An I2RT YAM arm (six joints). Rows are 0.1 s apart.
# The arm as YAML. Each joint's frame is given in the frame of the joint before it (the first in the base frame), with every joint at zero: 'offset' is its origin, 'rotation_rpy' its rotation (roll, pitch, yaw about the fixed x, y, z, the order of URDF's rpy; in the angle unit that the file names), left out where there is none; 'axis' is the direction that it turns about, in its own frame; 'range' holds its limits. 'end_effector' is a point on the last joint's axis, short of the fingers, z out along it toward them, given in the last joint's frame.
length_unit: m
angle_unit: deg
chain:
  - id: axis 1
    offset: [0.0, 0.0, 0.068]
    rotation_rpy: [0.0, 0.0, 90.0]
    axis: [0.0, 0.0, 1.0]
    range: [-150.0, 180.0]
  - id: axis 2
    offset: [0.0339, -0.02, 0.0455]
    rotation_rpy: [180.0, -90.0, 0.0]
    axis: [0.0, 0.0, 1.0]
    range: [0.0, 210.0]
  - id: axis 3
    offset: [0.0, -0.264, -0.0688]
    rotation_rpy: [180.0, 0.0, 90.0]
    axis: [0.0, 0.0, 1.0]
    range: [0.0, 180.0]
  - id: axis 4
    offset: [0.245, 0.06, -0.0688]
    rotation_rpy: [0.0, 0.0, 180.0]
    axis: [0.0, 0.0, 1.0]
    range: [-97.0, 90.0]
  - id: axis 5
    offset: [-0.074, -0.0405, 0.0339]
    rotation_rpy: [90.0, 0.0, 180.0]
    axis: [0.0, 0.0, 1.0]
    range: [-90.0, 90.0]
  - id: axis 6
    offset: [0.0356, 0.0, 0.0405]
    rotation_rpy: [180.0, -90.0, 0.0]
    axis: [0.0, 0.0, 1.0]
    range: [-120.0, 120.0]
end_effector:
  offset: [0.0, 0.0, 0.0]
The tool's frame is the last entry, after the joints.
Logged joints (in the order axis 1, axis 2, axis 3, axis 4, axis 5, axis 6), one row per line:
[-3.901 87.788 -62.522 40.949 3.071 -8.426]
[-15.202 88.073 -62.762 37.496 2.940 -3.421]
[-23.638 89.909 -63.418 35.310 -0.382 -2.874]
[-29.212 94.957 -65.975 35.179 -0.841 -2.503]
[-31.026 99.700 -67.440 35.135 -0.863 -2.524]
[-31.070 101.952 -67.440 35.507 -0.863 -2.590]
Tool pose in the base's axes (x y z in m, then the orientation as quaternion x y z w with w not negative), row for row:
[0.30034 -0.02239 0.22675 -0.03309 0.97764 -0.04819 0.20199]
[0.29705 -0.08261 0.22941 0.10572 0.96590 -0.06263 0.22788]
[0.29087 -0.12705 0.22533 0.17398 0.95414 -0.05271 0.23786]
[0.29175 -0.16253 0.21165 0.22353 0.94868 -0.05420 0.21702]
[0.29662 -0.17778 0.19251 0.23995 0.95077 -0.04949 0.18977]
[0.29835 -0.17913 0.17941 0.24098 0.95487 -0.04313 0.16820]
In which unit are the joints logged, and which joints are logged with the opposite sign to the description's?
The joints are logged in degrees. Opposite sign: axis 3, axis 4.
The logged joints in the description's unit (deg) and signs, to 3 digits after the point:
[-3.901 87.788 62.522 -40.949 3.071 -8.426]
[-15.202 88.073 62.762 -37.496 2.940 -3.421]
[-23.638 89.909 63.418 -35.310 -0.382 -2.874]
[-29.212 94.957 65.975 -35.179 -0.841 -2.503]
[-31.026 99.700 67.440 -35.135 -0.863 -2.524]
[-31.070 101.952 67.440 -35.507 -0.863 -2.590]

